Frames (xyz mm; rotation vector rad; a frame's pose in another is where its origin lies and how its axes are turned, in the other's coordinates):
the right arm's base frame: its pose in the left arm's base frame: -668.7 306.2 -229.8 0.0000 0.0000 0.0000
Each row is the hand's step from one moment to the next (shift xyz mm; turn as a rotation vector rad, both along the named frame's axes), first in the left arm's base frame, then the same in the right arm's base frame.
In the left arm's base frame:
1: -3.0 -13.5 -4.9 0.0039 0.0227 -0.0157
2: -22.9 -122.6 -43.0 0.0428 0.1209 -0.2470
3: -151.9 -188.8 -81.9 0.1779 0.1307 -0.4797
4: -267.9 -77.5 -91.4 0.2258 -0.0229 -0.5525
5: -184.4 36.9 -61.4 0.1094 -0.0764 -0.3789
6: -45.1 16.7 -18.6 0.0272 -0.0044 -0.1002
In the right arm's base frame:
1: -3.0 -13.5 -4.9 0.0039 0.0227 -0.0157
2: -22.9 -122.6 -43.0 0.0428 0.1209 -0.2470
3: -151.9 -188.8 -81.9 0.1779 0.1307 -0.4797
4: -267.9 -77.5 -91.4 0.2258 -0.0229 -0.5525
5: -184.4 36.9 -61.4 0.1094 -0.0764 -0.3789
6: -45.1 16.7 -18.6 0.0272 -0.0044 -0.1002

